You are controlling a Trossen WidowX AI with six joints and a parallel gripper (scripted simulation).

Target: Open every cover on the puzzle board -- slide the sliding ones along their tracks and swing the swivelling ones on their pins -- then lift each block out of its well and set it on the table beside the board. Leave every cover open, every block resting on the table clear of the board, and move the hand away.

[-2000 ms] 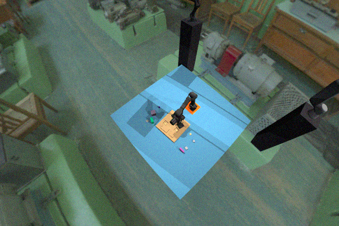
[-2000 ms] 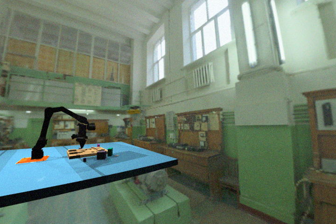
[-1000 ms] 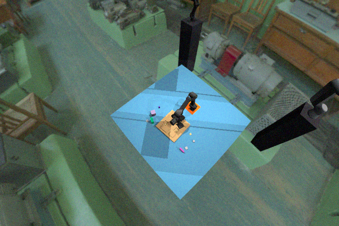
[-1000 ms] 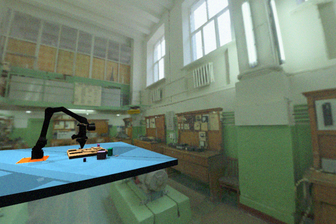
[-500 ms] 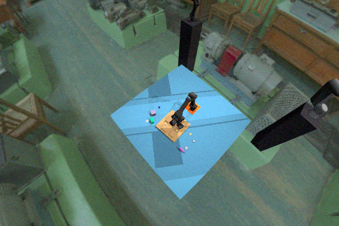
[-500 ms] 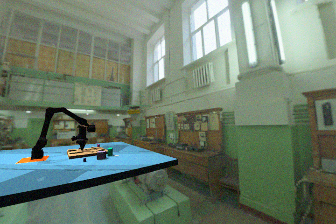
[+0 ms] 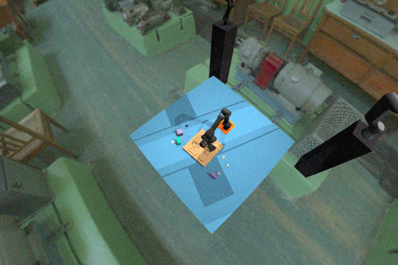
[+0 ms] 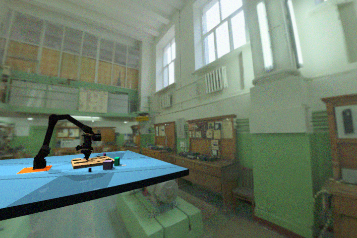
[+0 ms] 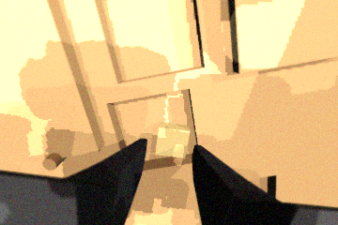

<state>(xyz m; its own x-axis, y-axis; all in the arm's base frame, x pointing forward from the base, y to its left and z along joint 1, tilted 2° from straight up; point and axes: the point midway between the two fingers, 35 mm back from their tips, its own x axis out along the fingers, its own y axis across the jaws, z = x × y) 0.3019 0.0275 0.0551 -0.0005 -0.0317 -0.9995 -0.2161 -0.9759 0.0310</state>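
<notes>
My gripper tip is 4 cm short of the tan puzzle board, 1 cm to the left of it and 1 cm above it. Also, from my gripper tip: magenta block: 17 cm ahead, 26 cm to the left, 1 cm below; then small purple piece: 1 cm ahead, 32 cm to the right, 1 cm below; then green block: 19 cm ahead, 23 cm to the right.
</notes>
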